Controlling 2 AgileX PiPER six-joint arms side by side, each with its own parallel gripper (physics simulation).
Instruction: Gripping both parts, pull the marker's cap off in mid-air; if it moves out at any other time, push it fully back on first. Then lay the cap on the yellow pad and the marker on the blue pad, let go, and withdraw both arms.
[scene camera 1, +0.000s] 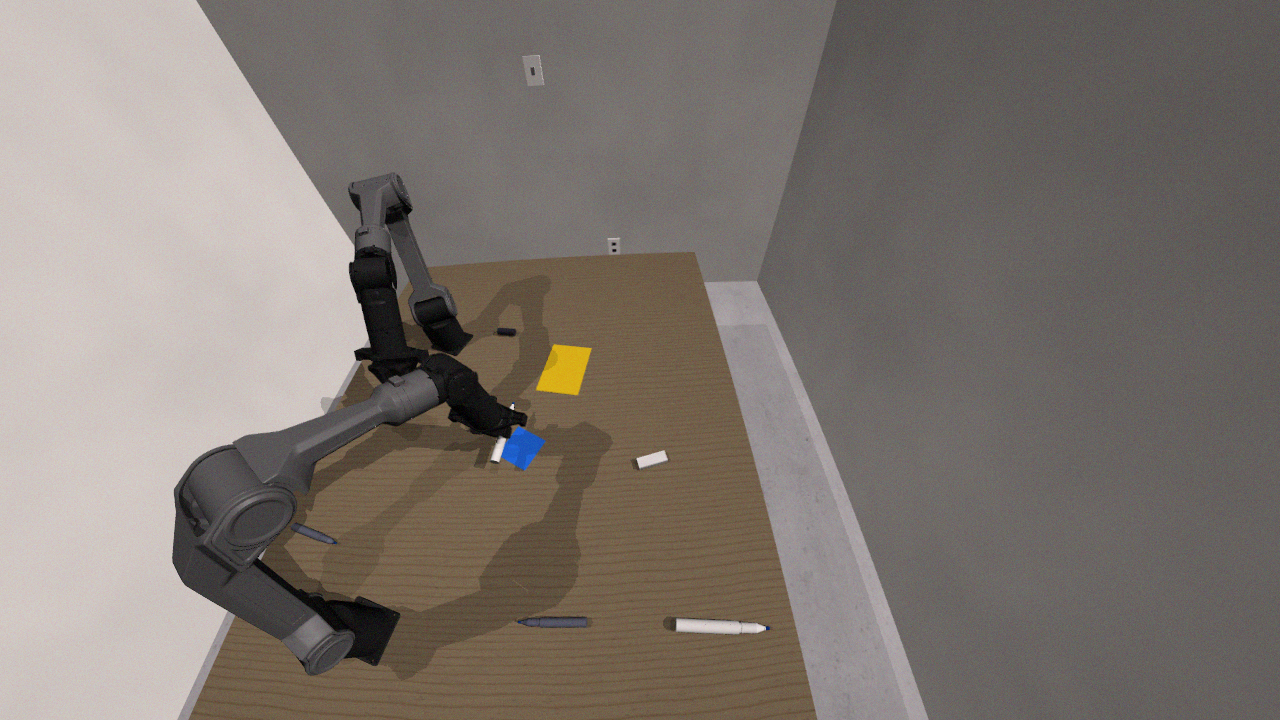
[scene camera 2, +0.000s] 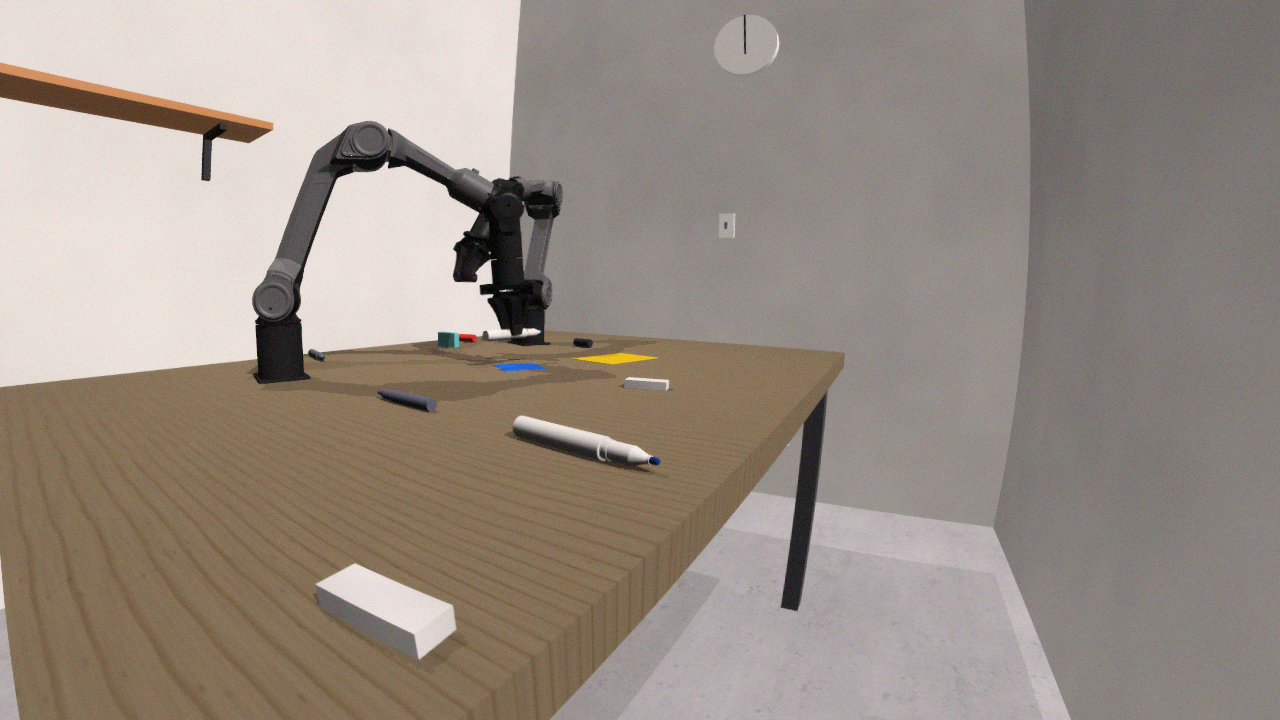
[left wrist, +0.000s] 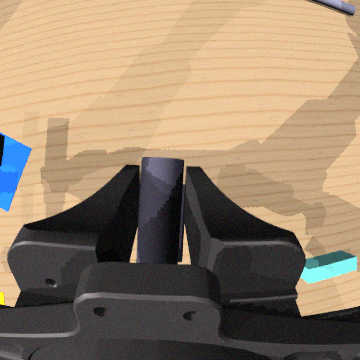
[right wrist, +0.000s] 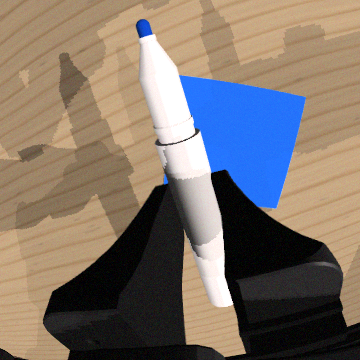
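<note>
The uncapped white marker (scene camera 1: 497, 450) (scene camera 2: 494, 334) (right wrist: 197, 210), with a blue tip, is in my right gripper (scene camera 2: 515, 331) (right wrist: 195, 196), shut on its body low over the table beside the blue pad (scene camera 1: 525, 450) (scene camera 2: 519, 367) (left wrist: 21, 156) (right wrist: 250, 140). The dark cap (left wrist: 159, 220) is apart from the marker, in my left gripper (scene camera 2: 465, 275) (left wrist: 162, 184), which is shut on it in the air. In scene camera 1 the right arm hides the left fingers. The yellow pad (scene camera 1: 565, 368) (scene camera 2: 615, 358) lies flat, farther back than the blue pad.
Another uncapped white marker (scene camera 1: 716, 625) (scene camera 2: 572, 438) lies near the front. Dark pens (scene camera 1: 554, 621) (scene camera 1: 313, 533) (scene camera 2: 407, 400), white blocks (scene camera 1: 651, 459) (scene camera 2: 646, 384) (scene camera 2: 384, 608), a black cylinder (scene camera 1: 506, 331) (scene camera 2: 582, 342), a teal block (scene camera 2: 448, 339) (left wrist: 330, 267) and a red piece (scene camera 2: 468, 338) lie around.
</note>
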